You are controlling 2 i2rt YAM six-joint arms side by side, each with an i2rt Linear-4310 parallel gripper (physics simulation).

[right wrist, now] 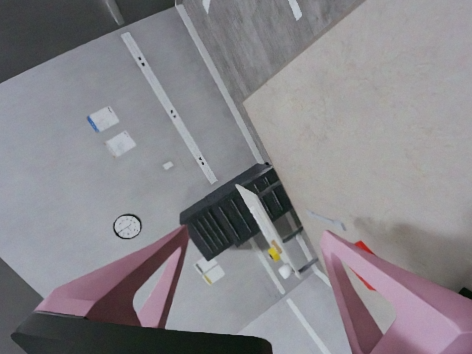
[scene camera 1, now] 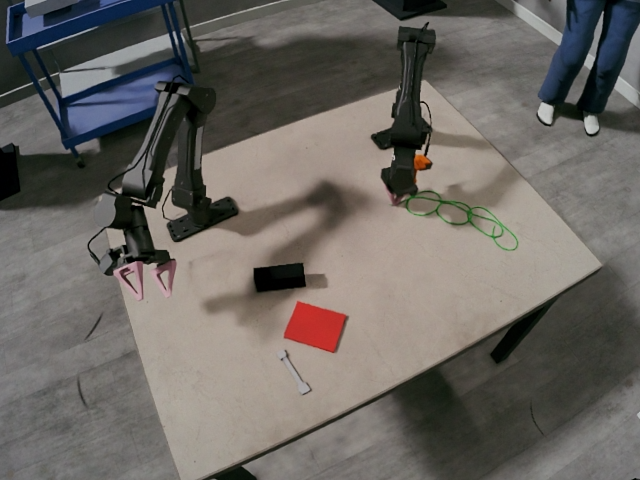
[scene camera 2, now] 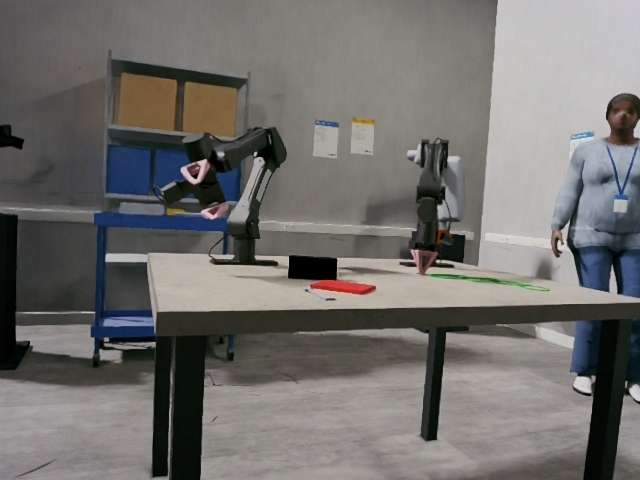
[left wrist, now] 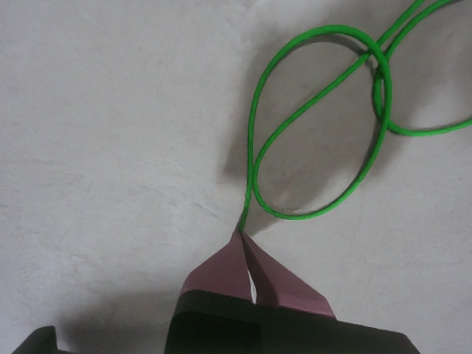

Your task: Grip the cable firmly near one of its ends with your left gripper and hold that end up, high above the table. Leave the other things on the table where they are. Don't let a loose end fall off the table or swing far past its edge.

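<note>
The green cable (scene camera 1: 469, 212) (scene camera 2: 465, 279) (left wrist: 250, 160) lies in several overlapping loops on the table (scene camera 1: 392, 310), at the right in scene camera 1. My left gripper (scene camera 1: 395, 202) (scene camera 2: 424, 272) (left wrist: 237, 238) is low at the table top, its fingertips pressed together on the cable near one end; the very tip of that end is hidden by the fingers. The cable runs from the fingertips into the nearest loop. The other end lies at the loops farthest from this gripper. My right gripper (scene camera 1: 154, 297) (right wrist: 254, 234) is open and empty, raised near the table's left edge.
A black box (scene camera 1: 279, 277) (scene camera 2: 312, 267), a red flat block (scene camera 1: 315, 327) (scene camera 2: 342, 286) and a light grey wrench-like bar (scene camera 1: 293, 372) (right wrist: 326, 219) lie on the table, apart from the cable. The table's right edge runs beyond the loops. A person stands behind that edge.
</note>
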